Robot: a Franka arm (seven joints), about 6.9 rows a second.
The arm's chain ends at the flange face. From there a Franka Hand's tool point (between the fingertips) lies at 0.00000 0.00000 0.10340 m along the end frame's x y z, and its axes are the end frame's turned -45 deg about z.
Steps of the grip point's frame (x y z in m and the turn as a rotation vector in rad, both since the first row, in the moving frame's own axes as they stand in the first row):
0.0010, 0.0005, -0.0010, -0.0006, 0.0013, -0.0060
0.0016, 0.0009, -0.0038, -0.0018, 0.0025, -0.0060
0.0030, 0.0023, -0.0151, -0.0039, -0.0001, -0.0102
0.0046, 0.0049, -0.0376, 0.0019, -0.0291, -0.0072
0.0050, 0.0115, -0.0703, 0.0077, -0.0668, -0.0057
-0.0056, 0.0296, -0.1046, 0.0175, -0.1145, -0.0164
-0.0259, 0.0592, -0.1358, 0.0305, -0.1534, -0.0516
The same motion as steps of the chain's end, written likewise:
0.0009, -0.0003, -0.0010, 0.0005, 0.0013, -0.0060
0.0015, -0.0004, -0.0038, 0.0005, 0.0030, -0.0060
0.0035, -0.0008, -0.0151, -0.0028, 0.0027, -0.0102
0.0090, -0.0018, -0.0376, -0.0192, -0.0219, -0.0072
0.0171, 0.0003, -0.0701, -0.0418, -0.0527, -0.0057
0.0265, 0.0177, -0.1039, -0.0686, -0.0933, -0.0164
0.0367, 0.0509, -0.1345, -0.0869, -0.1300, -0.0516

